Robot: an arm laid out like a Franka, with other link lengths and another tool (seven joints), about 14 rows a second.
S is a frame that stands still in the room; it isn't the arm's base.
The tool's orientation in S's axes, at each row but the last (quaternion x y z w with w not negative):
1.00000, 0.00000, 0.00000, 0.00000
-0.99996, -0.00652, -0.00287, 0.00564
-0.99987, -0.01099, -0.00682, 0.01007
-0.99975, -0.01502, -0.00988, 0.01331
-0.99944, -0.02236, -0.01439, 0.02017
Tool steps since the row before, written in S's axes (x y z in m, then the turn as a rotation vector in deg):
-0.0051, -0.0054, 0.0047, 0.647, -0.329, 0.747
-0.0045, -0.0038, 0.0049, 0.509, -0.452, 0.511
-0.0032, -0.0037, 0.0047, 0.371, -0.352, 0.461
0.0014, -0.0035, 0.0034, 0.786, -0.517, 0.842
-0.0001, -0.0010, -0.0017, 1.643, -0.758, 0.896
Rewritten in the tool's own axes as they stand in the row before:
-0.0051, 0.0054, -0.0047, 0.647, 0.329, -0.747
-0.0045, 0.0037, -0.0050, 0.506, 0.453, -0.513
-0.0032, 0.0035, -0.0048, 0.370, 0.351, -0.463
0.0014, 0.0035, -0.0035, 0.787, 0.518, -0.840
-0.0002, 0.0011, 0.0017, 1.634, 0.795, -0.880

